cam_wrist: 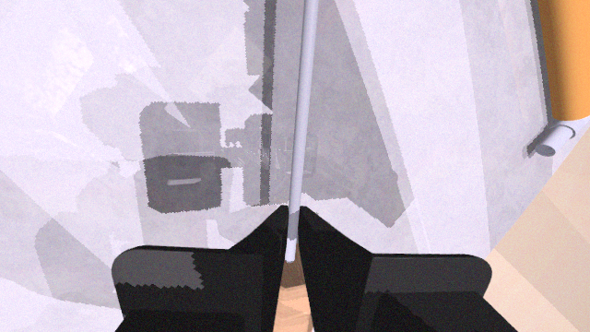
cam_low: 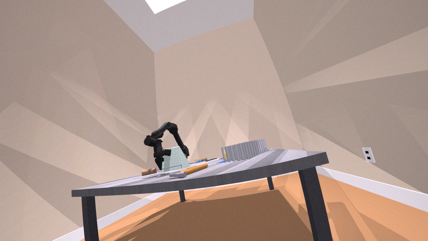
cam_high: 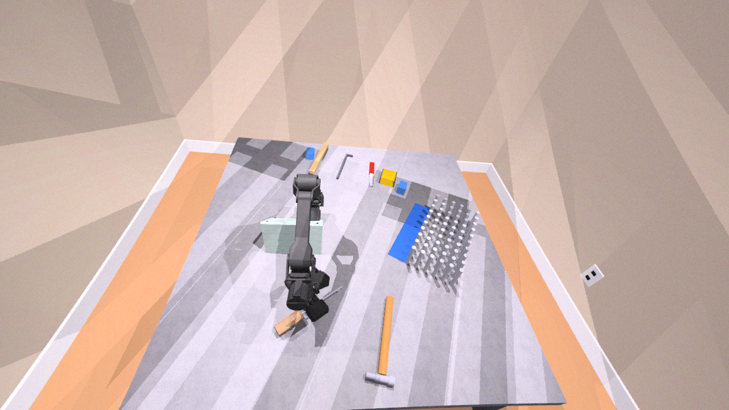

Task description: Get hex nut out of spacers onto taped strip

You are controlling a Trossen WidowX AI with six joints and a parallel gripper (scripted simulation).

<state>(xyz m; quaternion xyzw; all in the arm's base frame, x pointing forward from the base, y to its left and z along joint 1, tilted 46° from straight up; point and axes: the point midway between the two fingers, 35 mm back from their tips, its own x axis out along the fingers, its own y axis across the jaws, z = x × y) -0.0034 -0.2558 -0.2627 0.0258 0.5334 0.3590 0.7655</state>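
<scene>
My gripper tip is now 30 mm short of the hook tool and 20 mm to the right of it. Round my gripper tip: blue taped strip: 460 mm ahead, 380 mm to the left, 30 mm below; then yellow block: 720 mm to the left, 400 mm ahead, 10 mm below; then red-handled tool: 750 mm to the left, 320 mm ahead, 30 mm below.
</scene>
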